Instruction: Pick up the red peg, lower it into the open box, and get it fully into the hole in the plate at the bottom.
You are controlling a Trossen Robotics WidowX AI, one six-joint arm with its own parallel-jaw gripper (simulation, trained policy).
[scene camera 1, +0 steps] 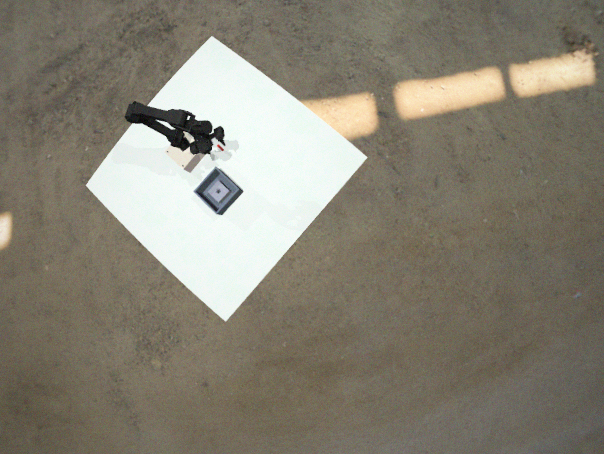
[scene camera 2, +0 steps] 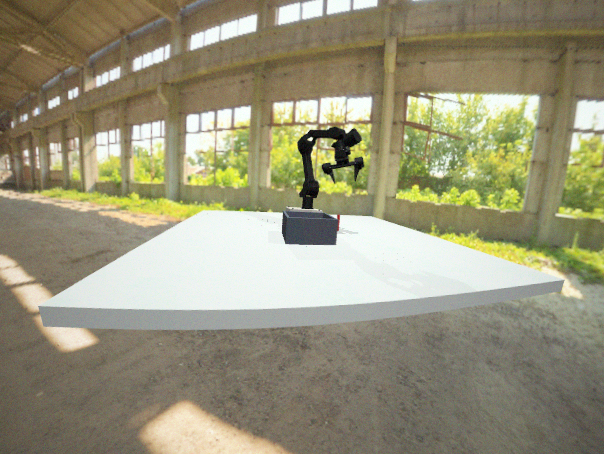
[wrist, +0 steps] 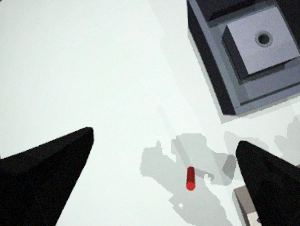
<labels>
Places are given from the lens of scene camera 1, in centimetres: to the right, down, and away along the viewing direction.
dark box point(scene camera 1: 201, 191): -59, -21, 133
</labels>
